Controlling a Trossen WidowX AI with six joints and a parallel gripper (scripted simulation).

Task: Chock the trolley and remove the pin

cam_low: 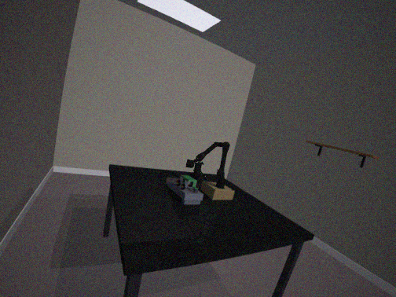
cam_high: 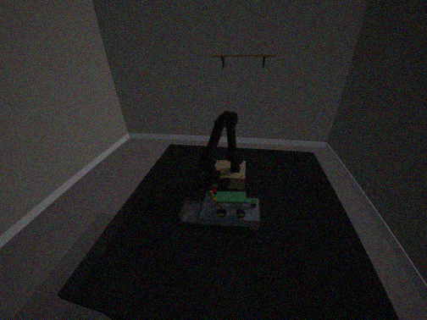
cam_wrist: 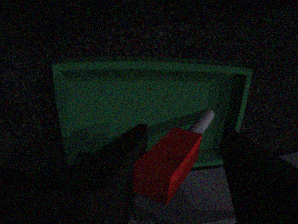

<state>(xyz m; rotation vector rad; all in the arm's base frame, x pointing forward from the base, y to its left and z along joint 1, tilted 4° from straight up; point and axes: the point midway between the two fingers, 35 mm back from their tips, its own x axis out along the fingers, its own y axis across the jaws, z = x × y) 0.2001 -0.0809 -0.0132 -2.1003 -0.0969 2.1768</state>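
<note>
The yellow chock is 7 cm ahead of my gripper tip, 2 cm to the left of it and 4 cm above it. The rest, counted from my gripper tip: trolley (12 cm ahead, 11 cm to the left, 7 cm above); red-headed stop pin (right at my gripper tip).
</note>
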